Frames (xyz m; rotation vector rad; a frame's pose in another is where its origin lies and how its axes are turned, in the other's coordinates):
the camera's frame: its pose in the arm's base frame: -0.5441 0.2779 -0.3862 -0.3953 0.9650 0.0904
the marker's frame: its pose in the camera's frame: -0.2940 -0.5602 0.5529 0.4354 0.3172 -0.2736
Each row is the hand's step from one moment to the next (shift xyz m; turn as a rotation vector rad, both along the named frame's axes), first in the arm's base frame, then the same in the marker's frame.
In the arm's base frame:
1: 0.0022 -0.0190 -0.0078 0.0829 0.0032 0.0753
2: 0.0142 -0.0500 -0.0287 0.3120 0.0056 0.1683
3: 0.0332 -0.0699 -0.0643 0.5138 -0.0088 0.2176
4: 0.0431 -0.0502 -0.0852 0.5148 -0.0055 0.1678
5: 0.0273 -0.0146 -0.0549 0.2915 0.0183 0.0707
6: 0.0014 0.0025 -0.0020 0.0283 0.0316 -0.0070
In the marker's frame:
1: 0.0150 -0.0141 0.0016 -0.0426 -0.0007 0.1036
2: 0.0490 -0.0324 0.0089 -0.0576 0.0295 0.3486
3: 0.0934 -0.0339 0.0158 -0.0358 0.0517 0.5545
4: 0.1067 -0.0066 0.0148 0.0065 0.0714 0.5367
5: 0.0615 0.0118 0.0069 0.0163 0.0679 0.2923
6: 0.0012 0.0033 0.0002 0.0018 0.0383 0.0195

